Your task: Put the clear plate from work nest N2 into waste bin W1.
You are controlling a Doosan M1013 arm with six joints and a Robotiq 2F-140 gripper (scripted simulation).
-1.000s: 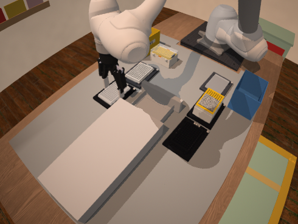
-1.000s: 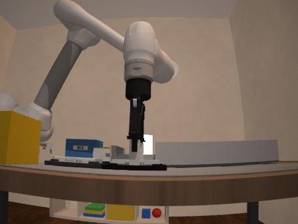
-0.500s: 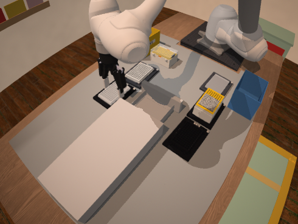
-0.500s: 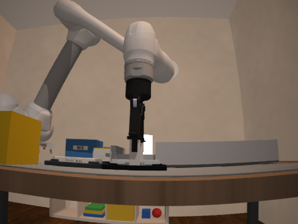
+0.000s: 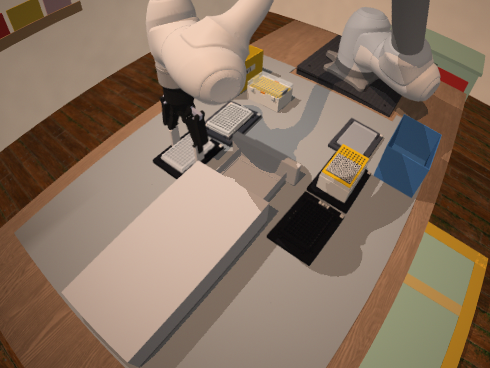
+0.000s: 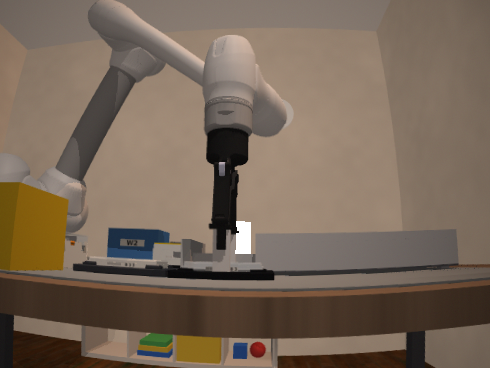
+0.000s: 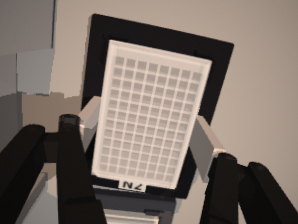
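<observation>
Now: hand 30 mm above the black nest N2. The rest, counted from my hand: white plate: 170 mm behind, 20 mm to the right, 20 mm below; then clear plate: 20 mm below; then yellow bin W1: 330 mm behind, 180 mm to the right.
</observation>
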